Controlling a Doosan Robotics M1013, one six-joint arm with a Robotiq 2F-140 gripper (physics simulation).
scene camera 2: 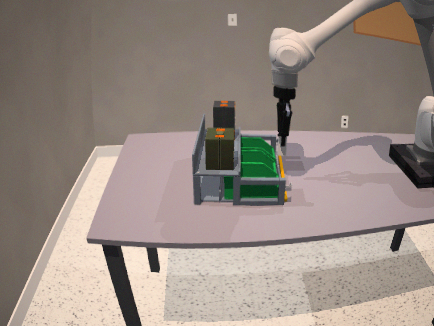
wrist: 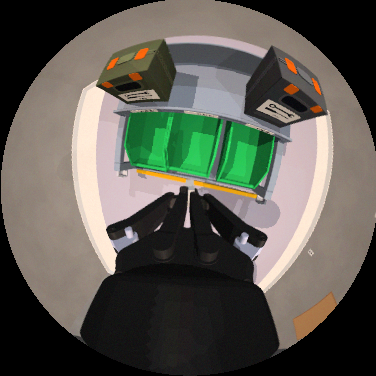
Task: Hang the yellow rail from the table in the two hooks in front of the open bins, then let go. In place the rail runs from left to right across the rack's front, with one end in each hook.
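Pixels of known places: gripper, fingertip midpoint: point(scene camera 2: 281, 155) point(wrist: 189, 185); arm's base, link origin: point(scene camera 2: 426, 156).
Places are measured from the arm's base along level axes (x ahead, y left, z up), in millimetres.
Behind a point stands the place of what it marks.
The yellow rail point(scene camera 2: 281, 167) @(y 56, x 695, z -46 mm) point(wrist: 226, 189) @(y 17, x 695, z -46 mm) runs from left to right along the rack's front, with a pale grey piece at its middle. In the wrist view its right end is close to the right hook point(wrist: 260, 198) @(y -65, x 704, z -1 mm), and its left end shows a little inward of the left hook point(wrist: 122, 173) @(y 301, x 684, z -1 mm). A small yellow part also shows low at the rack's near front corner in the scene view. I cannot tell whether either end sits in its hook. My gripper point(scene camera 2: 283, 143) point(wrist: 189, 185) @(y 117, x 701, z 27 mm) is shut and empty, pointing down, its tips close to the rail's middle.
The grey rack point(scene camera 2: 236, 192) @(y 314, x 842, z -11 mm) holds open green bins point(scene camera 2: 258, 172) point(wrist: 195, 145). An olive case point(scene camera 2: 220, 150) @(y 289, x 890, z 107 mm) point(wrist: 137, 75) @(y 206, x 856, z 133 mm) and a dark grey case point(scene camera 2: 224, 116) @(y 51, x 897, z 132 mm) point(wrist: 282, 90) @(y 34, x 863, z 146 mm) stand on its top shelf. The table point(scene camera 2: 345, 200) @(y 279, x 479, z -56 mm) extends around the rack.
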